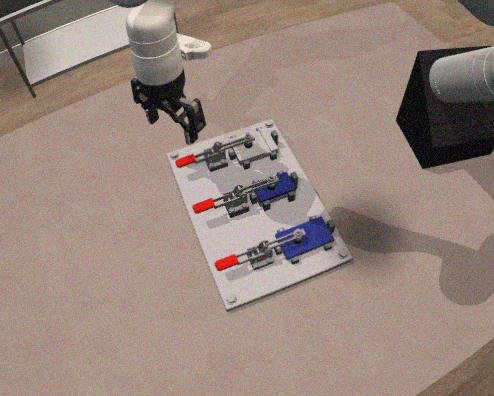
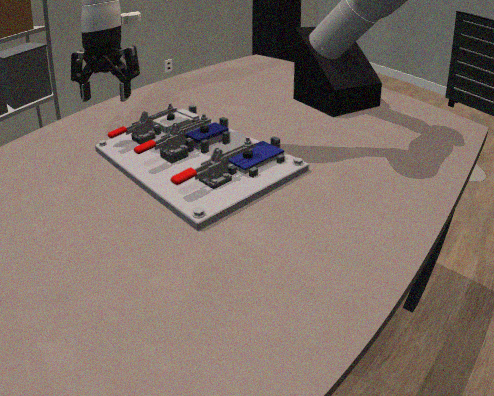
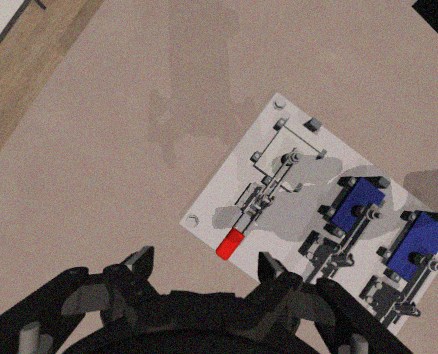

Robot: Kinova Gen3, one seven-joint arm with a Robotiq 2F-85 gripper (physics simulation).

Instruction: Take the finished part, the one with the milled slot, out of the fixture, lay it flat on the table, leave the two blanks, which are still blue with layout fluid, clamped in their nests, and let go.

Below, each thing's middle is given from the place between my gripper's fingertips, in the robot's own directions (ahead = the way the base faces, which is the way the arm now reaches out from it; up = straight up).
The toggle clamp (image 1: 215,161) lies 70 mm below my hand, 70 mm behind it and 20 mm to the left of it. Round my hand: fixture plate (image 1: 219,236): 130 mm to the left, 110 mm below, 100 mm behind; finished part (image 1: 263,145): 150 mm behind, 90 mm below, 20 mm to the left.
